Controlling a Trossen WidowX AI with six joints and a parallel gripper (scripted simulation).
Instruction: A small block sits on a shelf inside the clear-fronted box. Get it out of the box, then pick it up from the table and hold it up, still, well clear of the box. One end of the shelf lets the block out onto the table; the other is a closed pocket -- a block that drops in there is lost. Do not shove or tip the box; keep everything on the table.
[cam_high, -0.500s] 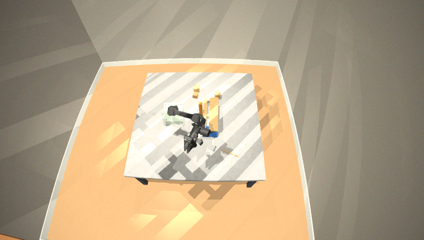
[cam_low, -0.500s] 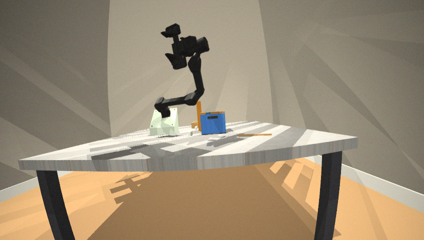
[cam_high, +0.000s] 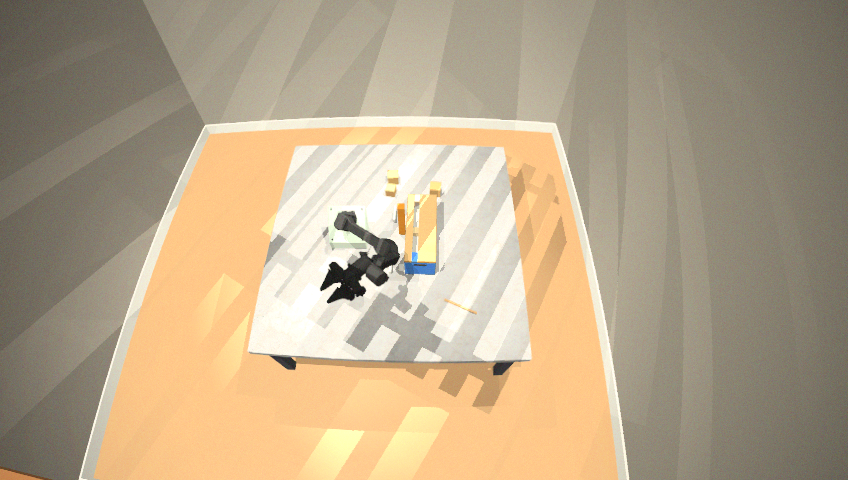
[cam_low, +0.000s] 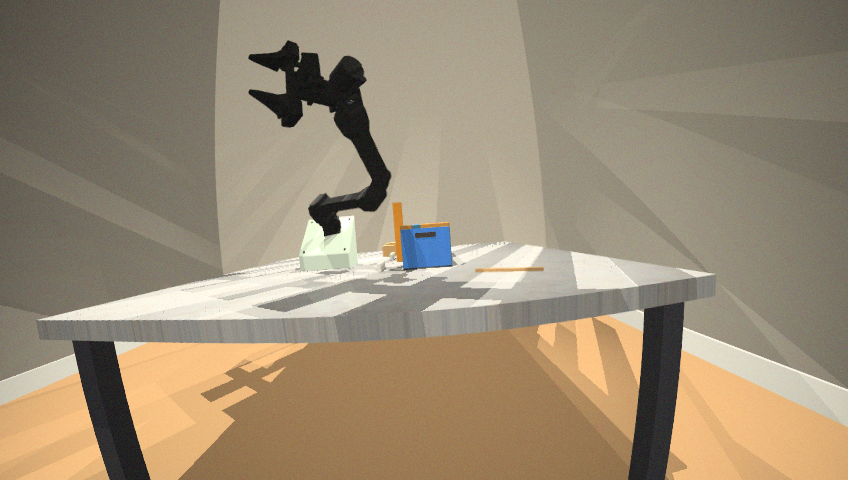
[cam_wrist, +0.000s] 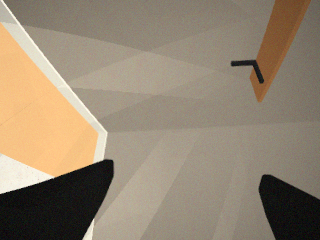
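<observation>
The box lies 36 cm ahead of my gripper tip, 47 cm to the left of it and 39 cm below it. Also, from my gripper tip: thin wooden stick (54 cm ahead, 8 cm to the left, 45 cm below).
</observation>
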